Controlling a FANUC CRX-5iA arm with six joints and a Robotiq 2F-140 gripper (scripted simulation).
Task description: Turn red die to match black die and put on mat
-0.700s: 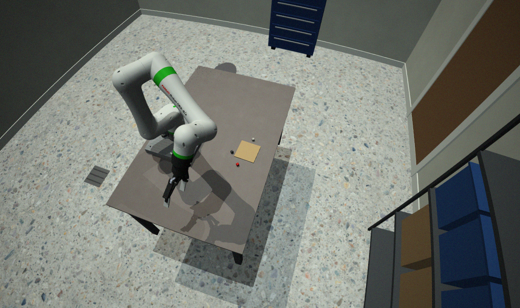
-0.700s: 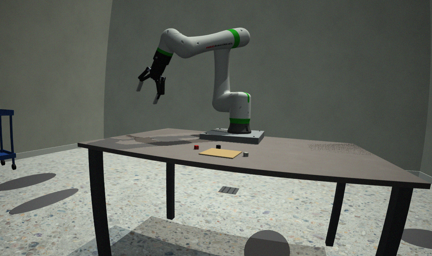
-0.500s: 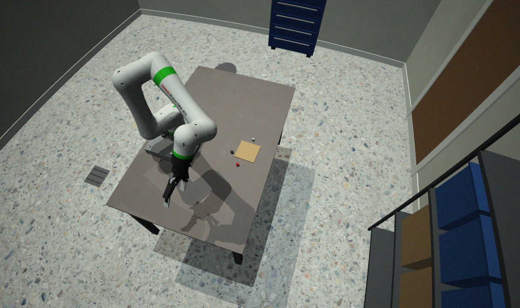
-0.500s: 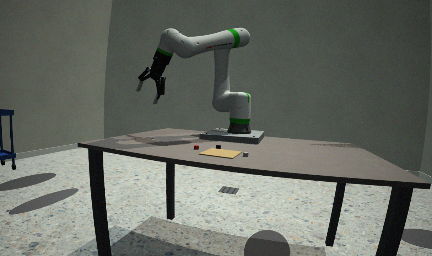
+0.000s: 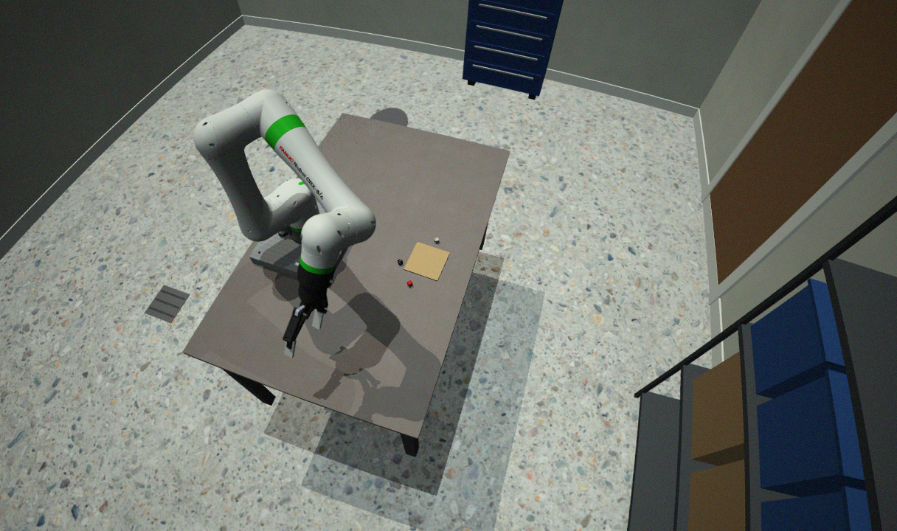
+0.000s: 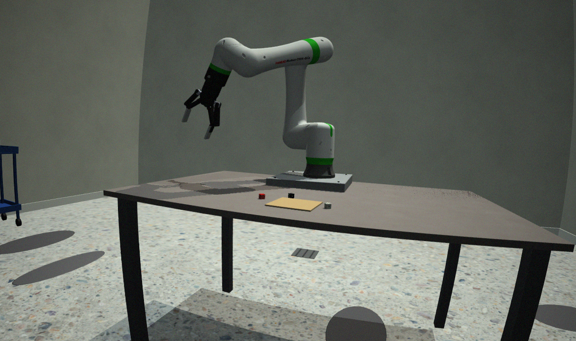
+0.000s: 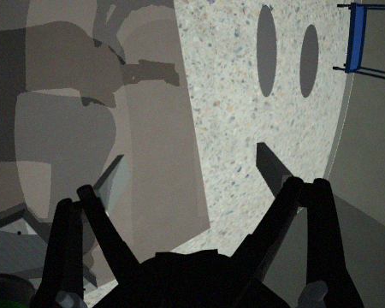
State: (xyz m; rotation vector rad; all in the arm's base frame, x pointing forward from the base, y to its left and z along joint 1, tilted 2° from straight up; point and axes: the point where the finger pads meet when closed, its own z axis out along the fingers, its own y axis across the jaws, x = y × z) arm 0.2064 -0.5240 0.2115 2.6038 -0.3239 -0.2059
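My gripper is now 370 mm to the right of the red die, 240 mm short of it and 220 mm above it. Round my hand: tan mat (480 mm to the left, 290 mm ahead, 230 mm below); white die (580 mm to the left, 310 mm ahead, 220 mm below); black die (460 mm to the left, 220 mm below, 190 mm ahead).
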